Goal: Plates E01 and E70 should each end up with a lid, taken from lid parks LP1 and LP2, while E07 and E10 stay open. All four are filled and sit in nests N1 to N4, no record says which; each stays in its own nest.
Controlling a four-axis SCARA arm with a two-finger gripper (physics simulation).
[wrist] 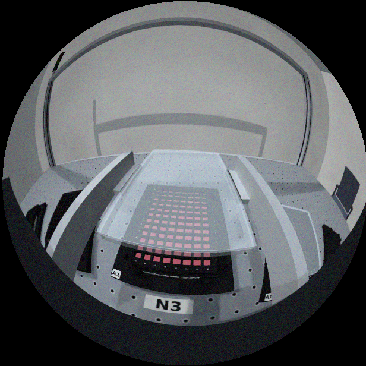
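The gripper [183,160]. A clear lid [178,202]. A nest N3 [224,282].
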